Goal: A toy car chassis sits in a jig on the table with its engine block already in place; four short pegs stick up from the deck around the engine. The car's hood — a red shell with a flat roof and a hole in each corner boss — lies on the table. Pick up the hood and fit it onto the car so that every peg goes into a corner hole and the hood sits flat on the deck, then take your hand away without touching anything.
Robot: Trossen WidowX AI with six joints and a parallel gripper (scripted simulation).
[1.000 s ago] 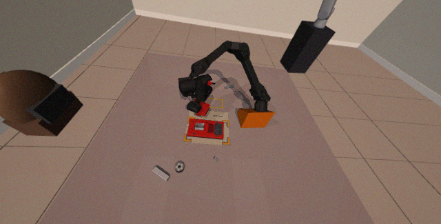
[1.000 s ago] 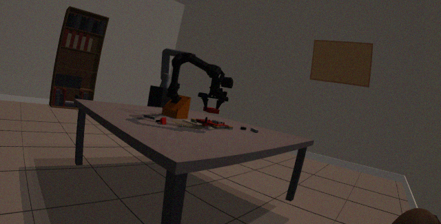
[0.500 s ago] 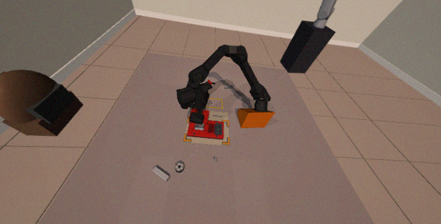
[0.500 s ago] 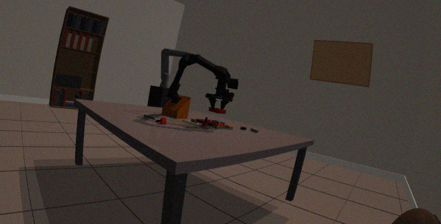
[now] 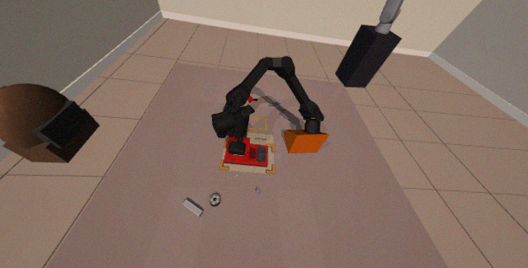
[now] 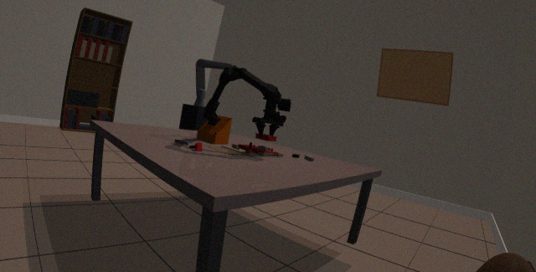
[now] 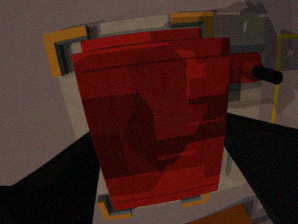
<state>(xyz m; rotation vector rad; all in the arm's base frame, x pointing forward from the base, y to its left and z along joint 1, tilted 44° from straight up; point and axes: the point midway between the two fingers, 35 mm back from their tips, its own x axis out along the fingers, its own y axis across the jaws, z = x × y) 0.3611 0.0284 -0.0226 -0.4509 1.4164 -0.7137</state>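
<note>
Now: gripper tip 7 cm above the grey engine block. Round my gripper tip: wheel (20 cm to the left, 10 cm ahead, 8 cm below); red hood (1 cm above); screw (18 cm to the left, 8 cm below, 8 cm behind).
</note>
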